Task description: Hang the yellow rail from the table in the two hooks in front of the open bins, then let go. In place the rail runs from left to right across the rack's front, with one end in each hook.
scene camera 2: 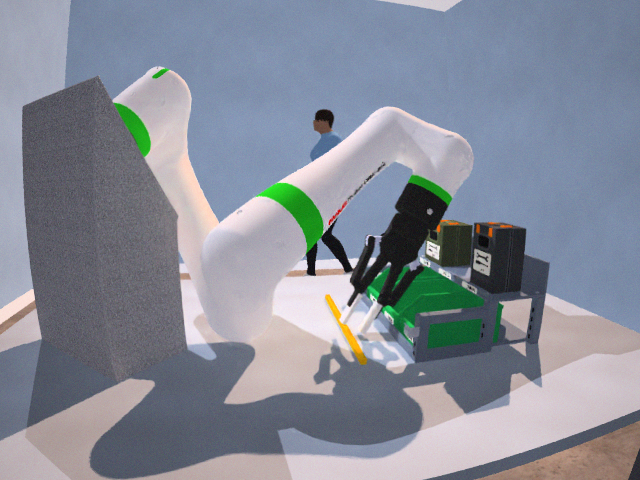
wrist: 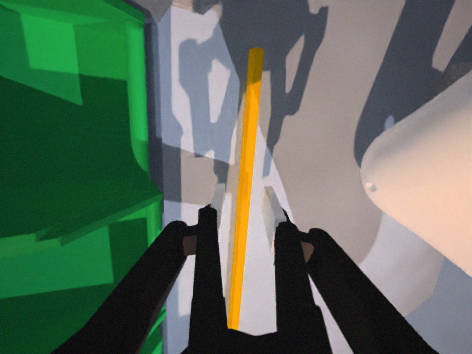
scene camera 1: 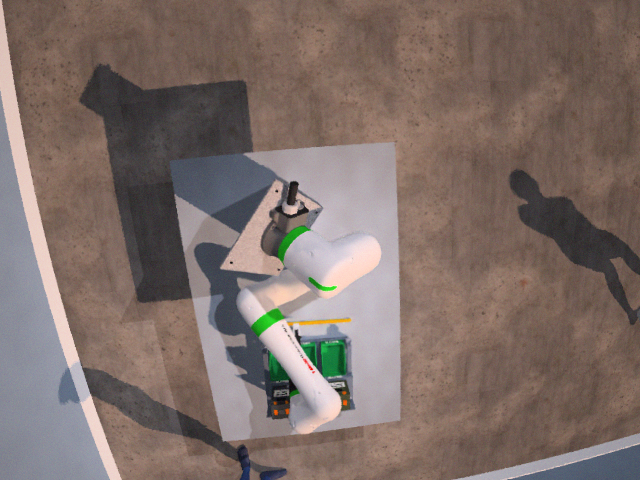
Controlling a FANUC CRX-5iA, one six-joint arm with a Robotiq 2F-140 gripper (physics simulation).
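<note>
The yellow rail lies on the table in front of the rack, apart from it and roughly parallel to its front. My gripper is partly open with nothing held. It points down at a slant; in the wrist view its pale fingertips show on either side of the rail, which runs lengthwise through the gap. The fingertips look low, a little above the rail; exact height is unclear. Green open bins sit in the rack. The hooks are hard to make out.
An olive box and a dark box stand on the rack's rear upper level. The grey robot pedestal stands across from the rack. A rounded white arm link is beside the rail on the side away from the bins.
</note>
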